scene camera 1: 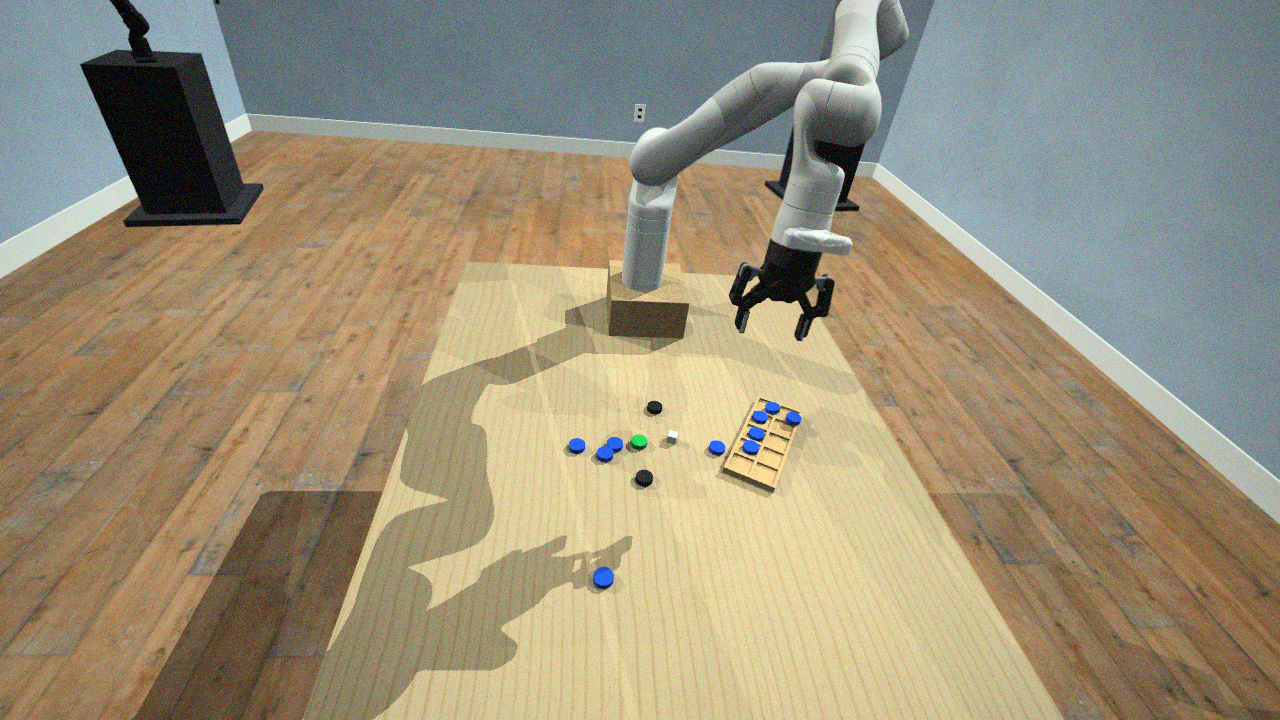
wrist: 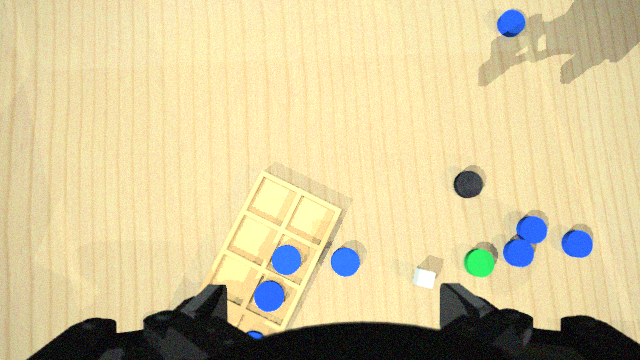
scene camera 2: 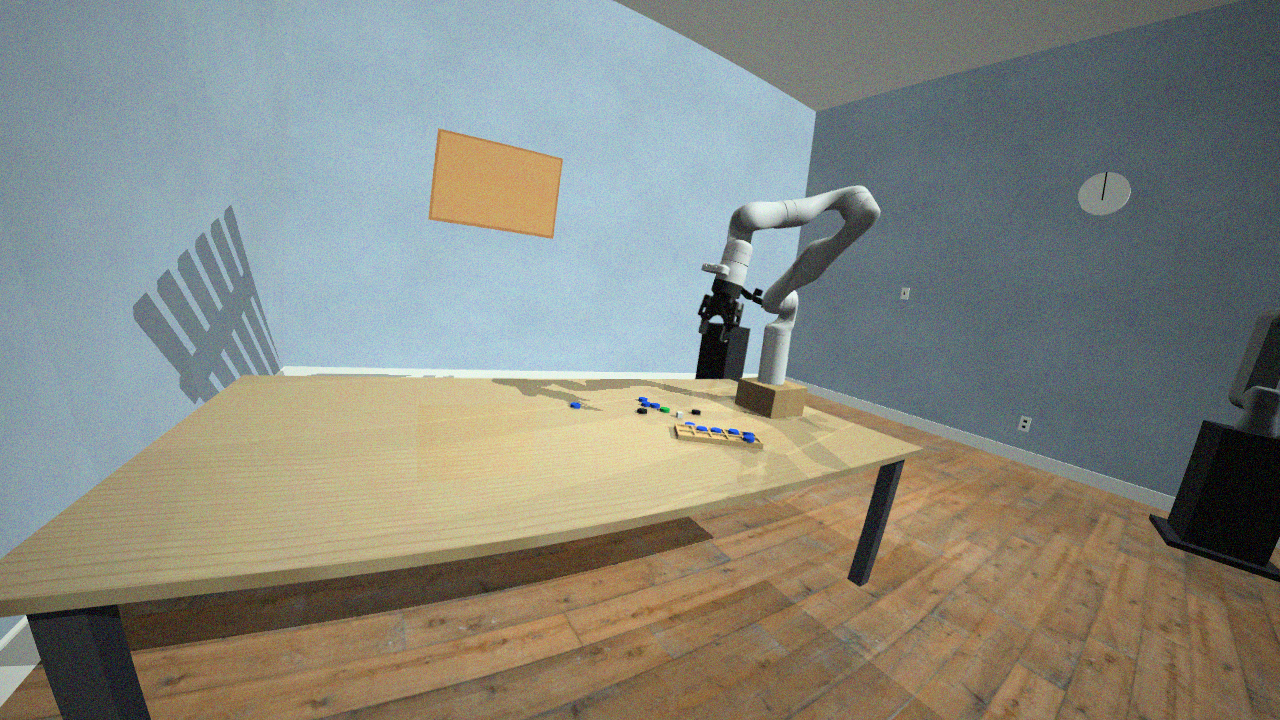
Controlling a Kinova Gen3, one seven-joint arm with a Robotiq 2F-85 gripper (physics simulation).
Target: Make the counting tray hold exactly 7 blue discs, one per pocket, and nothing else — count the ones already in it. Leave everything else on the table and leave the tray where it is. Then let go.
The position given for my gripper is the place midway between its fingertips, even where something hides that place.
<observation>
My gripper (scene camera 1: 769,335) is open, with nothing in its grasp. A blue disc (wrist: 269,295) sits on a wooden counting tray (scene camera 1: 762,470). The table carries a blue disc (wrist: 577,243) and a blue disc (wrist: 517,252).
The wooden counting tray also shows in the wrist view (wrist: 276,213) and in scene camera 2 (scene camera 2: 684,432). My gripper also shows in the wrist view (wrist: 333,308) and in scene camera 2 (scene camera 2: 711,337).
</observation>
